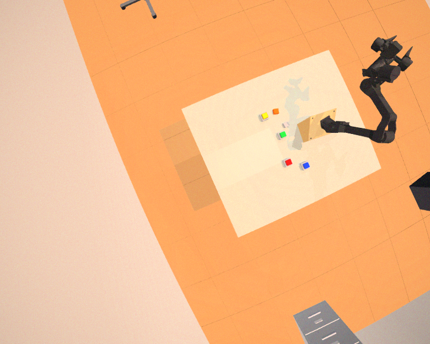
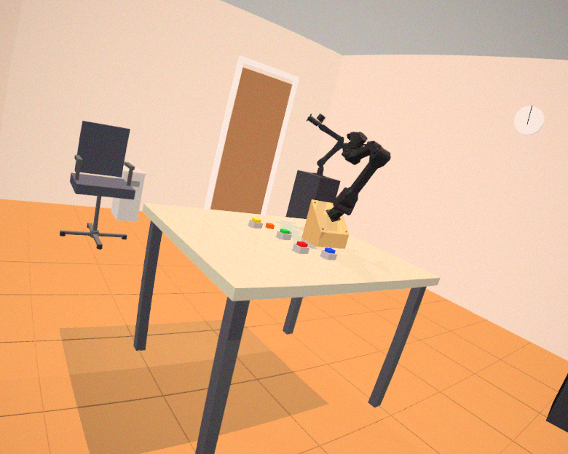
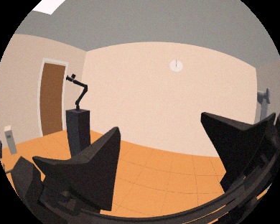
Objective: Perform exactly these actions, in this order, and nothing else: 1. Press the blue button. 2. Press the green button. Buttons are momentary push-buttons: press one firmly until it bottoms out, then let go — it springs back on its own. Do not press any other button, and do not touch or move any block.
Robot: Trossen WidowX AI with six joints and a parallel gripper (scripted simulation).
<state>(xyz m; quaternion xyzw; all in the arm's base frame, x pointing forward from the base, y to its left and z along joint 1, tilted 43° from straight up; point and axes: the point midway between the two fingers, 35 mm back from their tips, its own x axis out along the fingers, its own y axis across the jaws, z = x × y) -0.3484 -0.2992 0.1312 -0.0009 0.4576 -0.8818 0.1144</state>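
Now: the blue button 51 cm ahead of my gripper tip, 47 cm below it and 32 cm to the left of it. From my gripper tip the other things lie so: orange block: 50 cm below, 49 cm ahead, 7 cm to the right; then green button: 54 cm ahead, 47 cm below, 8 cm to the left; then yellow button: 58 cm ahead, 47 cm below, 8 cm to the right.
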